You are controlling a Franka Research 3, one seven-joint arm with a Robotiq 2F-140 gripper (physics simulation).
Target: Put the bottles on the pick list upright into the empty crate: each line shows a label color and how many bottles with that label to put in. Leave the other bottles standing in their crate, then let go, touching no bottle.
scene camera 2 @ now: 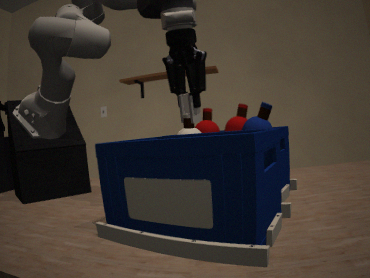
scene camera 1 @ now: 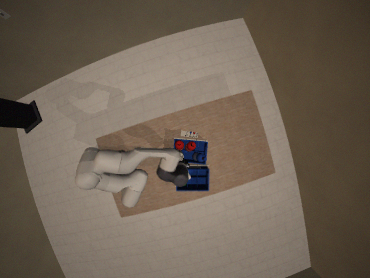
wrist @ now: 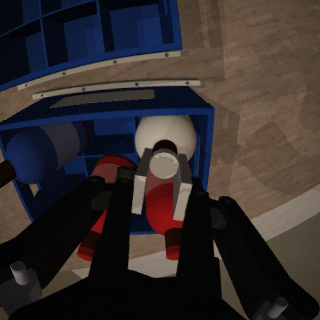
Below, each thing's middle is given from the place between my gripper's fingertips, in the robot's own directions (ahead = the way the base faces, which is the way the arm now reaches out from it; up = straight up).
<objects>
Right now the white bottle (wrist: 167,135) is 60 mm below my hand and 10 mm behind it.
</objects>
